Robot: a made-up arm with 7 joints.
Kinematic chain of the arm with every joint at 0, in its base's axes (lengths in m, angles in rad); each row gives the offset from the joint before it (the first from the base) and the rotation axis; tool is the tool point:
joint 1: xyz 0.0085 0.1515 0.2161 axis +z
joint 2: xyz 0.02 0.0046 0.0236 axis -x
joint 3: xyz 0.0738 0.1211 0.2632 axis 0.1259 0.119 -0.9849
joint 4: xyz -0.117 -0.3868 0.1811 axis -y
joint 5: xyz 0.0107 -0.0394 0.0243 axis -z
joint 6: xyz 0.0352 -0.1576 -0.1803 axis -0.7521 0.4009 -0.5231
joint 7: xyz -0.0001 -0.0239 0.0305 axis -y
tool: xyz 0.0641 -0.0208 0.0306
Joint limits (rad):
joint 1: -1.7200..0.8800
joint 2: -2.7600..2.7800
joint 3: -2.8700..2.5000
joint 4: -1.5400..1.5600
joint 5: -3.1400..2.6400
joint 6: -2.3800..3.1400
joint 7: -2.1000..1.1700
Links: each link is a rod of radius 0.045 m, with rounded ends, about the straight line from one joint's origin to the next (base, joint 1, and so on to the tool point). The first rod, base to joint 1, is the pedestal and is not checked.
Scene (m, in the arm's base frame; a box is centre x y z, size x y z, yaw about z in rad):
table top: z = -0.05
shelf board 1: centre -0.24 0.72 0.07 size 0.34 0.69 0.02 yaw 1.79
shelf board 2: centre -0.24 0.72 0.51 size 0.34 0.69 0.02 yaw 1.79
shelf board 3: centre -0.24 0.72 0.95 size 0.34 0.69 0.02 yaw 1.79
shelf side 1: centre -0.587 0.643 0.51 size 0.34 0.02 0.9 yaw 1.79
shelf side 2: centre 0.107 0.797 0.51 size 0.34 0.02 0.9 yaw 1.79
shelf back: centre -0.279 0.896 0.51 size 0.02 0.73 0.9 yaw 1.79
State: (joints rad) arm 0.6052 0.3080 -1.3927 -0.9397 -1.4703 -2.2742 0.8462
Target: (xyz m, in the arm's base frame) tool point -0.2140 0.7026 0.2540
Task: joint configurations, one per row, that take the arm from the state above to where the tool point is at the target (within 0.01 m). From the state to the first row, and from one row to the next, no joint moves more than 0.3 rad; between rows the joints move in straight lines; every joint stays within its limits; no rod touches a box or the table.
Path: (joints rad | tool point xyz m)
1: 0.3146 0.1630 -1.1365 -1.0147 -1.3360 -2.2474 0.8867 | 0.4190 0.1645 0.4571
2: 0.0239 0.0180 -0.8803 -1.0898 -1.2018 -2.2207 0.9272 | 0.3428 -0.0907 0.4206
3: -0.2667 -0.1270 -0.6242 -1.1648 -1.0675 -2.1939 0.9676 | 0.1304 -0.2544 0.3562
4: -0.5574 -0.2720 -0.3680 -1.2399 -0.9333 -2.1671 1.0081 | -0.1422 -0.2571 0.2794
5: -0.8480 -0.4170 -0.1118 -1.3149 -0.7990 -2.1403 1.0486 | -0.3703 -0.0902 0.2117
6: -1.1387 -0.5620 0.1444 -1.3899 -0.6648 -2.1136 1.0890 | -0.4675 0.1885 0.1756
7: -1.4293 -0.7070 0.4005 -1.4650 -0.5305 -2.0868 1.1295 | -0.4036 0.4826 0.1877
8: -1.7200 -0.8521 0.6567 -1.5400 -0.3963 -2.0600 1.1700 | -0.2140 0.7026 0.2540

